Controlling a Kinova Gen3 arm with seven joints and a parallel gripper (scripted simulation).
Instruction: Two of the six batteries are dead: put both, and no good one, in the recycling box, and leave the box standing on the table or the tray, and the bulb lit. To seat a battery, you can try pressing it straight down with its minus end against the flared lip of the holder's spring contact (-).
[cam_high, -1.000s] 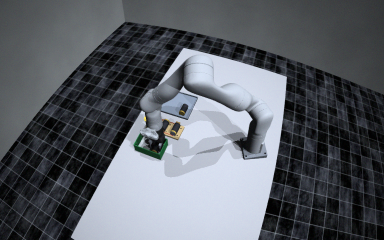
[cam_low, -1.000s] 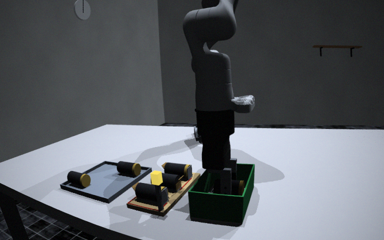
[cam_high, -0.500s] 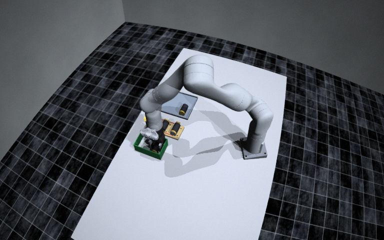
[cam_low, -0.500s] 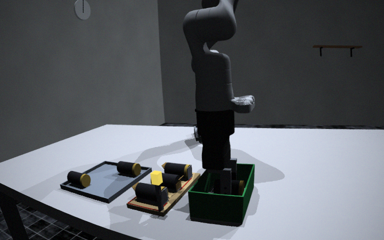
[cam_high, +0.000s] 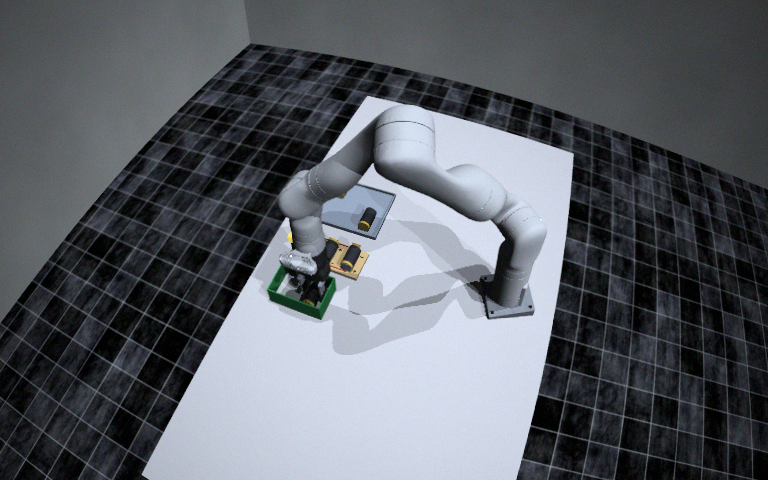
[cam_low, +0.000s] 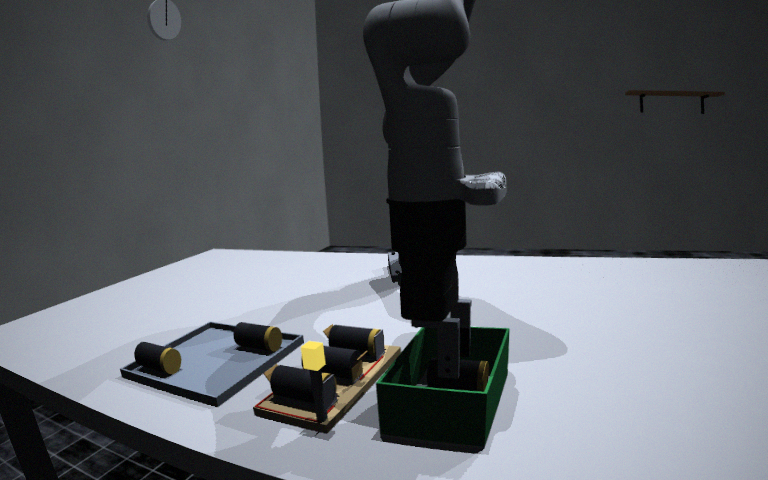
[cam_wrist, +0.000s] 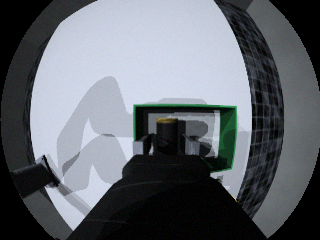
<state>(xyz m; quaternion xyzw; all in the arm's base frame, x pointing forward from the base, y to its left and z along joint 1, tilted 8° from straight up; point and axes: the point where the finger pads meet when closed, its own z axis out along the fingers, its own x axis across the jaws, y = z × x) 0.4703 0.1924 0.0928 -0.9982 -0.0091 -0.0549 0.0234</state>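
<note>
My hand is 3 cm short of the green recycling box and 3 cm above it. The rest, counted from my hand: grey tray 33 cm to the right, 4 cm below, 3 cm ahead.
</note>
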